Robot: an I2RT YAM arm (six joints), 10 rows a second.
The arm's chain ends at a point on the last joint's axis. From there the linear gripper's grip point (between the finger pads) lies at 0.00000 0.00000 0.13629 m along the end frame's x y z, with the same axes.
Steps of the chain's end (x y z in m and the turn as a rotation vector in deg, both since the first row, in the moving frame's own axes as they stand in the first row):
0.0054 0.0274 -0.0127 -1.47 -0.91 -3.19
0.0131 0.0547 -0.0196 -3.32 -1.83 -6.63
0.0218 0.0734 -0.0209 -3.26 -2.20 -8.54
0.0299 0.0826 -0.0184 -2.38 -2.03 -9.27
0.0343 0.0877 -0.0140 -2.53 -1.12 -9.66
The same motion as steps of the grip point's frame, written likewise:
0.0033 0.0310 -0.0128 -1.47 -0.91 -3.19
0.0092 0.0628 -0.0199 -3.32 -1.83 -6.63
0.0172 0.0815 -0.0212 -3.26 -2.20 -8.54
0.0256 0.0886 -0.0186 -2.38 -2.03 -9.27
0.0322 0.0939 -0.0142 -2.53 -1.12 -9.66

